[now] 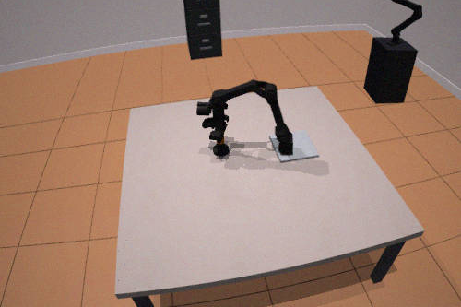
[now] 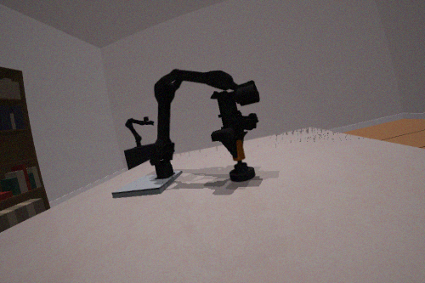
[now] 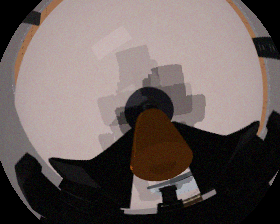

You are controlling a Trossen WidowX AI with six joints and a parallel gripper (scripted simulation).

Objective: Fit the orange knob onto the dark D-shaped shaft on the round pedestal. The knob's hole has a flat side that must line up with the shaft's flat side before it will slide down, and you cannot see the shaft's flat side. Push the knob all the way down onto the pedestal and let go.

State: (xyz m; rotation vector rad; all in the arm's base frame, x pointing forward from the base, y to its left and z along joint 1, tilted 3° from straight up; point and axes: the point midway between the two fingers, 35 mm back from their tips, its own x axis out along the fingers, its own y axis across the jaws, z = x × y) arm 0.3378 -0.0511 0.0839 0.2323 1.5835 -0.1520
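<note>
My gripper tip is now 2 cm below the orange knob. Round my gripper tip: round pedestal: 4 cm below.
</note>
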